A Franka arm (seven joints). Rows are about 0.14 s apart.
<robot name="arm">
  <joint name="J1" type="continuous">
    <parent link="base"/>
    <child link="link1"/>
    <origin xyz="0 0 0.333"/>
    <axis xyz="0 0 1"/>
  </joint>
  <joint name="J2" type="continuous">
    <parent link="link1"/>
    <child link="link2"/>
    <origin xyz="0 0 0"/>
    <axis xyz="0 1 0"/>
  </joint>
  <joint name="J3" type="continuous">
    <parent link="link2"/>
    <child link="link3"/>
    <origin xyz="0 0 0.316"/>
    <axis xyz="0 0 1"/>
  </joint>
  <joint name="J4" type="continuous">
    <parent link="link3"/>
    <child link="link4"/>
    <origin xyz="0.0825 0 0"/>
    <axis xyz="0 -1 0"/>
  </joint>
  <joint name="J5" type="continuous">
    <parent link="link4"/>
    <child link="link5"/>
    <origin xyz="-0.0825 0 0.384"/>
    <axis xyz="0 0 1"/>
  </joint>
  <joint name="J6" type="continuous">
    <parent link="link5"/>
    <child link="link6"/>
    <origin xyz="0 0 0"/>
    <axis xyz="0 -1 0"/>
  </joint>
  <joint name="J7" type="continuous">
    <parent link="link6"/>
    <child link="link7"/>
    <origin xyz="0.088 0 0"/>
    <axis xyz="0 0 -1"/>
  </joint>
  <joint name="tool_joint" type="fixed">
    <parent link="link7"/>
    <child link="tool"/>
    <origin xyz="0 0 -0.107" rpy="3.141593 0 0"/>
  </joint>
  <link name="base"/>
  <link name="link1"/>
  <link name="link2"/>
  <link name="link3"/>
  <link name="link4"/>
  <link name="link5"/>
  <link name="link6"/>
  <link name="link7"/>
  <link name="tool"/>
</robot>
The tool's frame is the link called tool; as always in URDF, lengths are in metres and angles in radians. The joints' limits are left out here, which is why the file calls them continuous.
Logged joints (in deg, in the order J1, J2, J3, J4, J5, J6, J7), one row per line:
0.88, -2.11, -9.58, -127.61, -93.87, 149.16, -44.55
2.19, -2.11, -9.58, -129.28, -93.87, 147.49, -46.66
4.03, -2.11, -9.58, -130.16, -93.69, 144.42, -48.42
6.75, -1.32, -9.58, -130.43, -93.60, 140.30, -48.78
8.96, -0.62, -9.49, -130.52, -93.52, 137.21, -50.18
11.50, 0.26, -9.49, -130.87, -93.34, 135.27, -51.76
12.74, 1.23, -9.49, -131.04, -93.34, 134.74, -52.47
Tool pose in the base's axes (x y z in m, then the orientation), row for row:
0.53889, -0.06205, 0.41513, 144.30, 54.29, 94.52
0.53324, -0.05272, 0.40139, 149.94, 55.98, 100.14
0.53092, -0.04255, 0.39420, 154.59, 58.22, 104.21
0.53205, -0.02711, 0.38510, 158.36, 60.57, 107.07
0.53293, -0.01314, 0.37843, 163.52, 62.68, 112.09
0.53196, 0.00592, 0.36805, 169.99, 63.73, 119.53
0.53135, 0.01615, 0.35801, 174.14, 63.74, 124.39
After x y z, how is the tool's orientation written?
As angles about the fixed x, y, z axes (roll, pitch, yaw), in degrees.
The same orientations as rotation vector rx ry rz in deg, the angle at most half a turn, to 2 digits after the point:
65.31, 99.17, -13.06
63.07, 101.68, -16.02
61.04, 102.64, -19.44
59.44, 102.55, -22.78
56.97, 103.13, -25.82
53.71, 104.88, -27.93
51.81, 106.32, -28.93

